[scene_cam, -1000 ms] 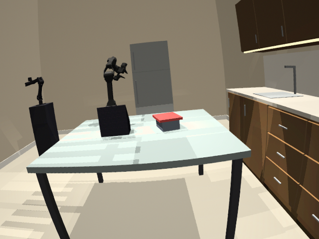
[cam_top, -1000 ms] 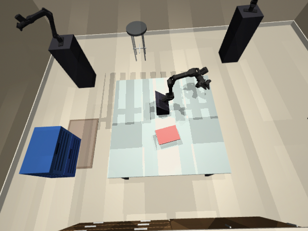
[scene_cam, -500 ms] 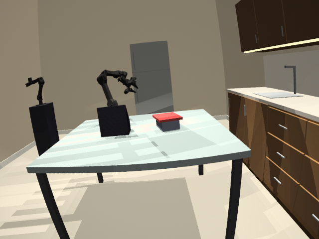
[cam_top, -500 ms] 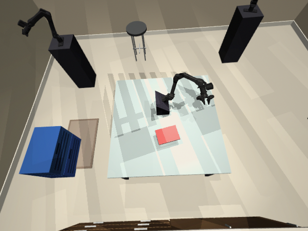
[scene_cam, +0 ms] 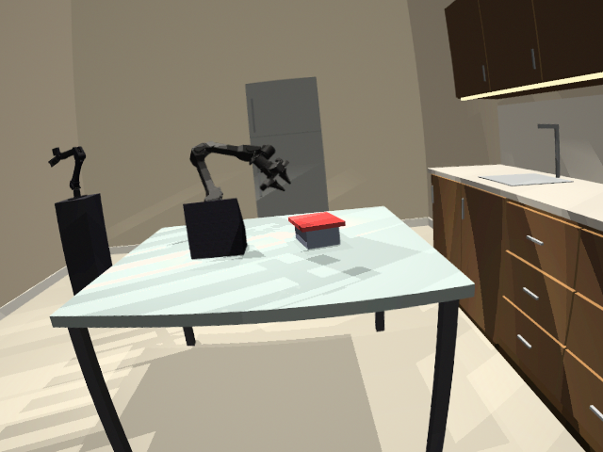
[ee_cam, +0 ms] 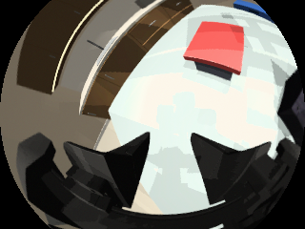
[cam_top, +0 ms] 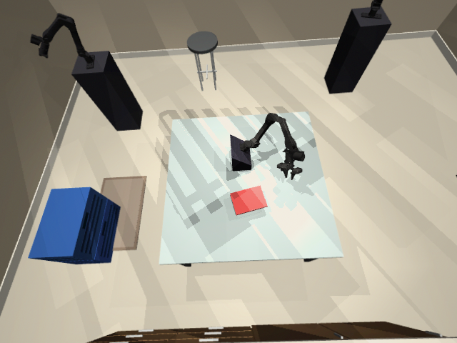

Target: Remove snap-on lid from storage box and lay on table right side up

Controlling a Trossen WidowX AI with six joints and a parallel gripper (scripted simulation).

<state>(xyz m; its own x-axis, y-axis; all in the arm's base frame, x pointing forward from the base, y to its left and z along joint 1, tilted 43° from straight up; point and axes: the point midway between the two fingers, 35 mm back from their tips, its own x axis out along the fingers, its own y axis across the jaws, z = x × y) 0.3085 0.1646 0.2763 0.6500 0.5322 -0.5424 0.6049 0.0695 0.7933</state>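
The lid lies 10 cm ahead of my gripper tip, 30 cm to the right of it and 11 cm below it. The rest, counted from my gripper tip: grey storage box (10 cm ahead, 30 cm to the right, 15 cm below).
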